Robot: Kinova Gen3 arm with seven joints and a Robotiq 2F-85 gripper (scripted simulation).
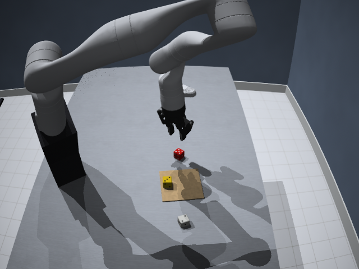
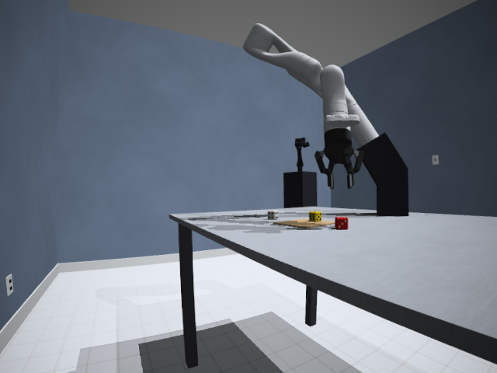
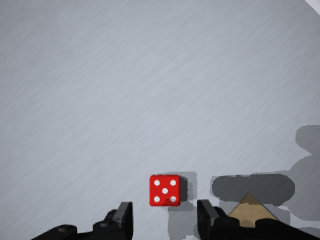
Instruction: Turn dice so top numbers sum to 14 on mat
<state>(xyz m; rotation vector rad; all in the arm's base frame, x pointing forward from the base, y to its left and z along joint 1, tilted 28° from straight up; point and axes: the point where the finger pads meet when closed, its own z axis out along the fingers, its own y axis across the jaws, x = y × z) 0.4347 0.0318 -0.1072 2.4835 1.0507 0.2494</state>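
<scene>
My hand is 11 cm above the red die, 1 cm to the right of it and 1 cm short of it. Also, from my hand: tan mat 13 cm to the right, 12 cm below, 1 cm behind; then yellow die 12 cm to the right, 10 cm below, 6 cm behind; then white die 30 cm to the right, 11 cm below, 4 cm behind.
</scene>
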